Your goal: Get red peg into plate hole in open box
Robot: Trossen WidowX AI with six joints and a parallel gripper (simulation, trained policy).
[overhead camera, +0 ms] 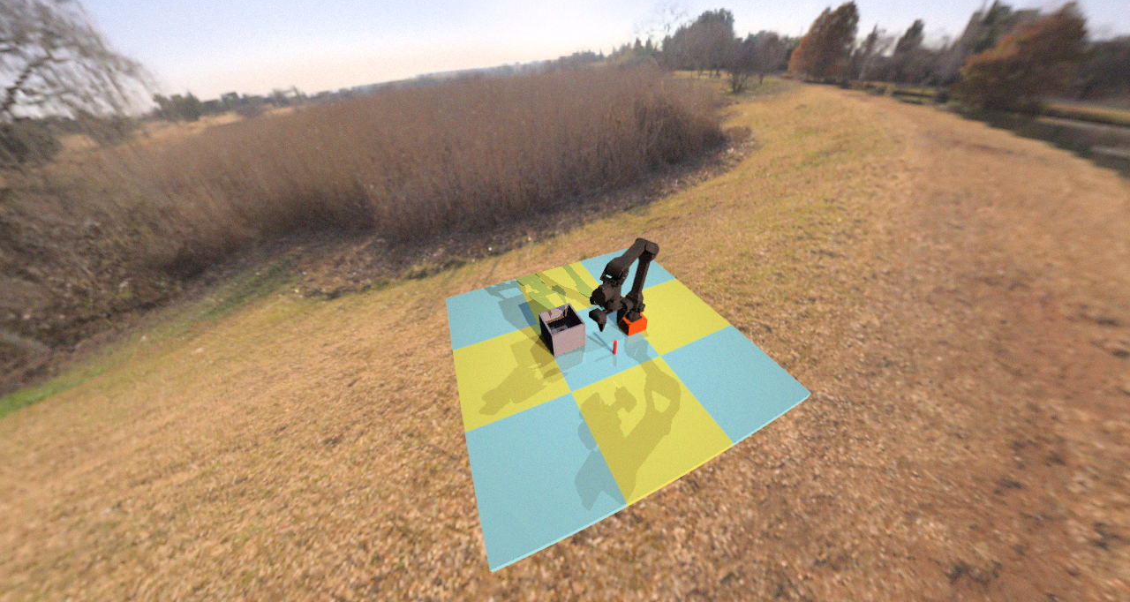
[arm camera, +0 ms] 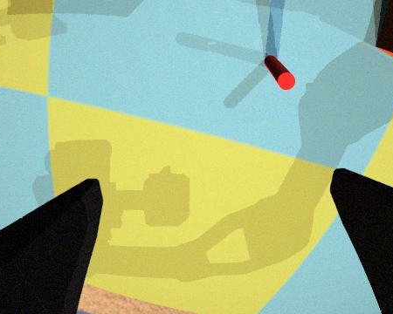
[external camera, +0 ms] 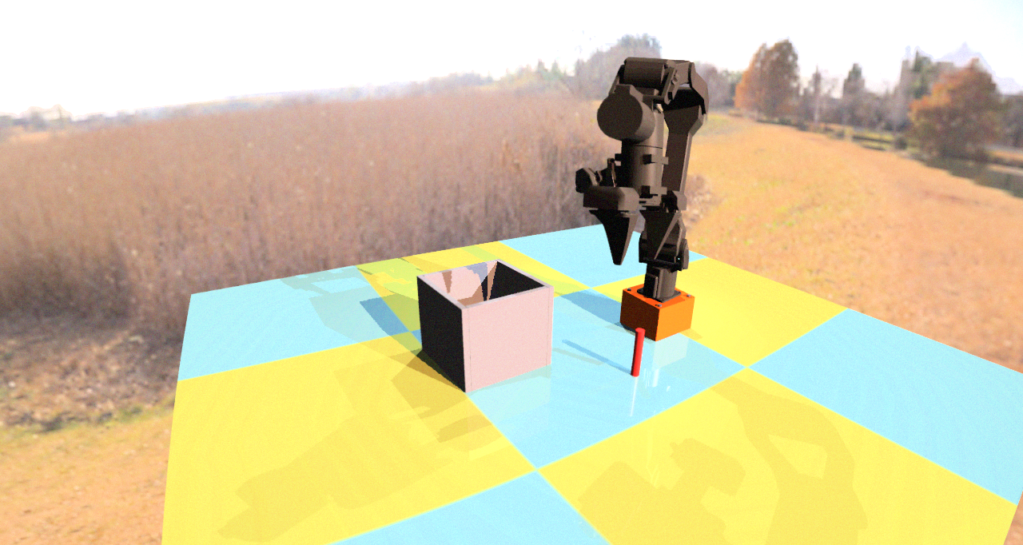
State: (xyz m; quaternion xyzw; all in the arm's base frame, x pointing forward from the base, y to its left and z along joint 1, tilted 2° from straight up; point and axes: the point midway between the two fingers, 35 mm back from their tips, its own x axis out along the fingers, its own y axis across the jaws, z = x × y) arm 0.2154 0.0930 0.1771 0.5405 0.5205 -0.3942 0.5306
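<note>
My gripper tip is now 50 mm past the red peg, 10 mm to the left of it and 160 mm above it.
</note>
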